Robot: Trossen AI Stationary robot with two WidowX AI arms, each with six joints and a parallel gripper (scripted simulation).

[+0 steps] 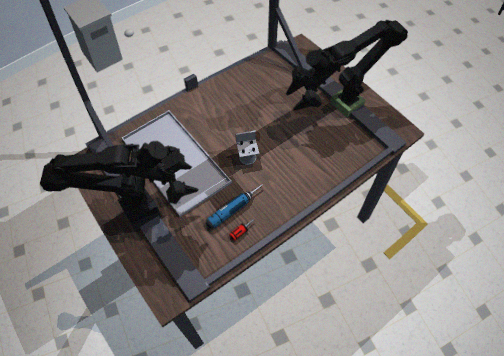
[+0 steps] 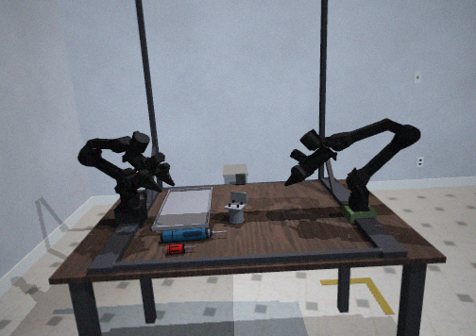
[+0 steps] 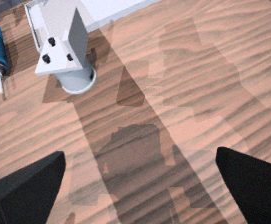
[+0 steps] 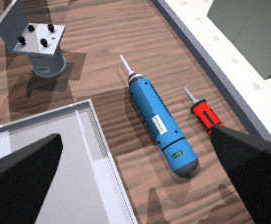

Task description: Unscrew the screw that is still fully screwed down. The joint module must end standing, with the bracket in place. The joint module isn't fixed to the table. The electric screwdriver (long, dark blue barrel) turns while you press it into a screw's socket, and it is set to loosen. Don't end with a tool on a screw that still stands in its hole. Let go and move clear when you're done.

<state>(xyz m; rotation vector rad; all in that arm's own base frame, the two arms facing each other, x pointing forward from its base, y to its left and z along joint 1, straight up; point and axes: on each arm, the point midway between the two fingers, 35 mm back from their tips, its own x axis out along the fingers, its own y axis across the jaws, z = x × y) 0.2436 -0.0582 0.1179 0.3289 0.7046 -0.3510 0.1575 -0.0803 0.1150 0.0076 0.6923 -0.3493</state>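
Right now the screw is 230 mm to the right of my left hand, 90 mm below it and 60 mm ahead of it. From my left hand the other things lie so: grey cylinder (240 mm to the right, 130 mm below, 40 mm ahead); dark frame rail (340 mm ahead, 180 mm to the right, 150 mm below); bracket (240 mm to the right, 80 mm below, 40 mm ahead).
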